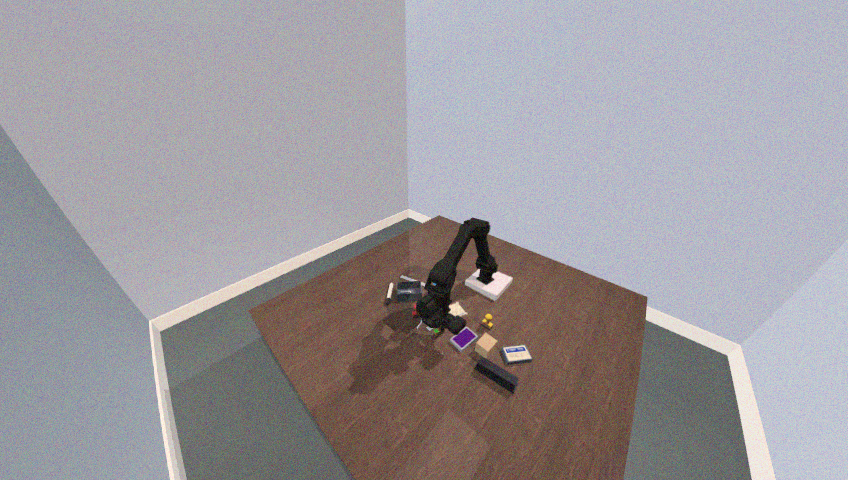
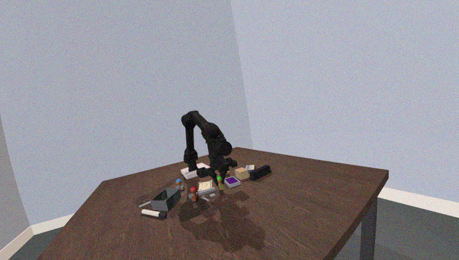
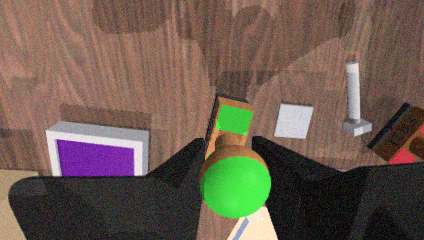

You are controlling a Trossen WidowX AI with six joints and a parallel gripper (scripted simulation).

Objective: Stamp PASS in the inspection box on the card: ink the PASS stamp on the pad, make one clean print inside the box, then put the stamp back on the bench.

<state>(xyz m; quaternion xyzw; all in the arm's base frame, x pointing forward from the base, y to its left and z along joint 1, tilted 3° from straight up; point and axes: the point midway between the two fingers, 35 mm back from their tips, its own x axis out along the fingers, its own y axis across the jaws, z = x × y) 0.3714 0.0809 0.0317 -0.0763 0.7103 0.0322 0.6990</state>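
My gripper tip is now 5 cm to the left of the grey square, 3 cm above it and 1 cm short of it. The rest, counted from my gripper tip: grey bar 8 cm to the right, 4 cm behind, 3 cm below; green-knobbed stamp right at my gripper tip; bolt 8 cm to the right, 3 cm below, 2 cm ahead.
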